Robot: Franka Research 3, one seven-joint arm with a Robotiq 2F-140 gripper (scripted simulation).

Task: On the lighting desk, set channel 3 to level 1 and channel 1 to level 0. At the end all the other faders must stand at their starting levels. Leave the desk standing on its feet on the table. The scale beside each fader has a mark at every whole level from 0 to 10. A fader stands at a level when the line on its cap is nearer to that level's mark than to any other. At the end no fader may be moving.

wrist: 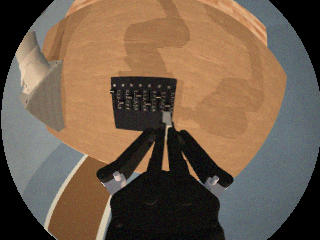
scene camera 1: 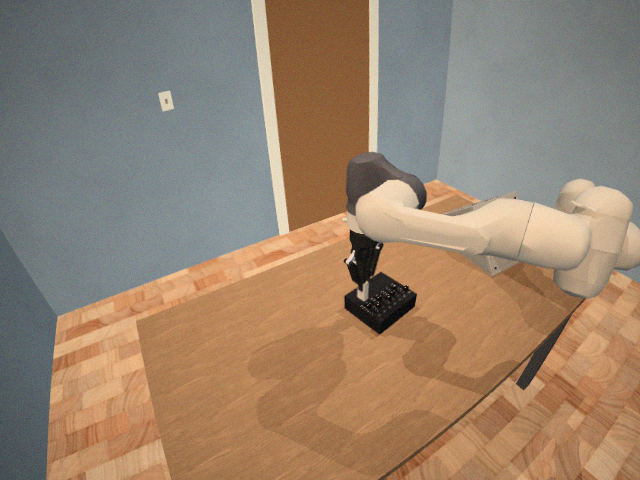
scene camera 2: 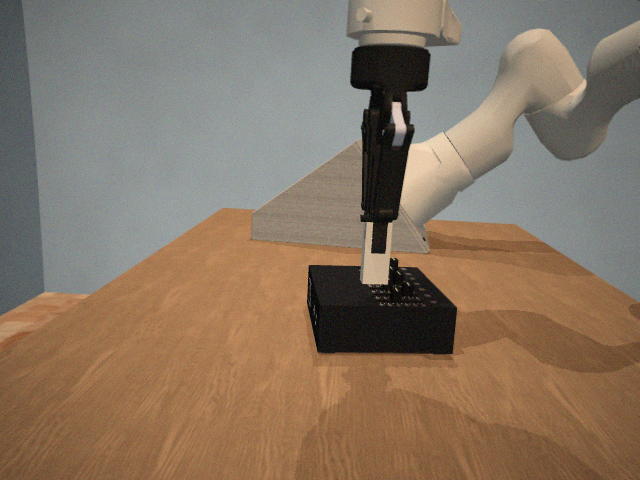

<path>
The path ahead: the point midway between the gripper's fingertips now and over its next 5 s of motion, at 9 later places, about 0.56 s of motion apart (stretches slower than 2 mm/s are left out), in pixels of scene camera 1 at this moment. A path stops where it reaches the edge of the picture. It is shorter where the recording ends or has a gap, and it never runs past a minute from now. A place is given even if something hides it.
The gripper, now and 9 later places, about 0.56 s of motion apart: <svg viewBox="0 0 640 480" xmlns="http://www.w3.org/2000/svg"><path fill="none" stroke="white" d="M362 297L362 300L362 301L363 302L364 303L366 304L368 306L370 307L370 307L369 305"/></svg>
</path>
